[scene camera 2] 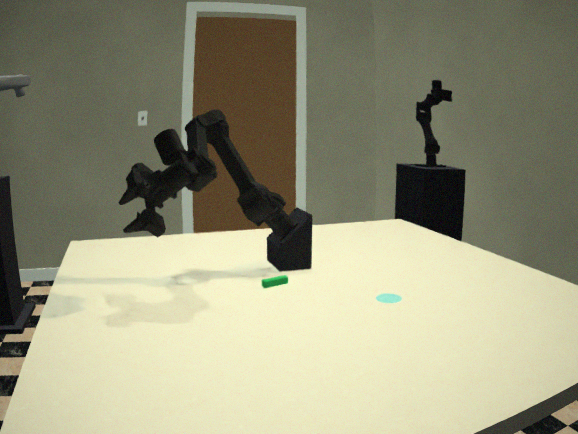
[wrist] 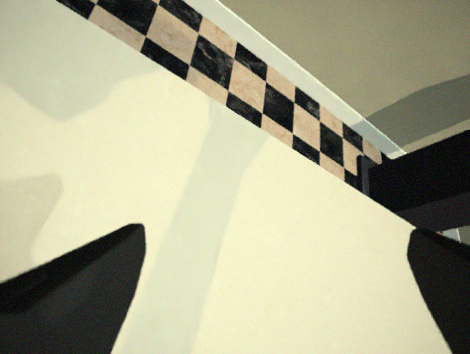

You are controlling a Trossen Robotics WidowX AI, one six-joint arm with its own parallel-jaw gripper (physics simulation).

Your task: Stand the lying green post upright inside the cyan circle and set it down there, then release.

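Seen in the pictures: gripper, fingertip midpoint: (scene camera 2: pixel 121 217) (wrist: pixel 276 240); arm's base, origin of the base link: (scene camera 2: pixel 286 229).
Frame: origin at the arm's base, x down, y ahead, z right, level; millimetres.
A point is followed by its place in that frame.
Observation:
The green post (scene camera 2: pixel 275 281) {x 86, y 162, z 78 mm} lies on its side on the table in the scene view, in front of the arm's base. The cyan circle (scene camera 2: pixel 389 298) {x 97, y 334, z -135 mm} is a flat disc on the table, to the right of the post. My gripper (scene camera 2: pixel 122 217) {x -77, y 113, z 434 mm} (wrist: pixel 276 240) {x -77, y 113, z 434 mm} is open, with its fingers wide apart and no object between them. It hangs high above the left part of the table, well away from the post and the circle. The post and the circle do not show in the wrist view.
The pale table (scene camera 2: pixel 300 375) {x 98, y 595, z 164 mm} (wrist: pixel 300 280) {x 98, y -86, z 502 mm} carries my arm's black base (scene camera 2: pixel 292 247) {x 36, y 55, z 1 mm} near its back edge. Beyond the table stand a black pedestal (scene camera 2: pixel 430 200) with another arm (scene camera 2: pixel 425 120) at the back right, and a dark stand (scene camera 2: pixel 6 260) at the left.

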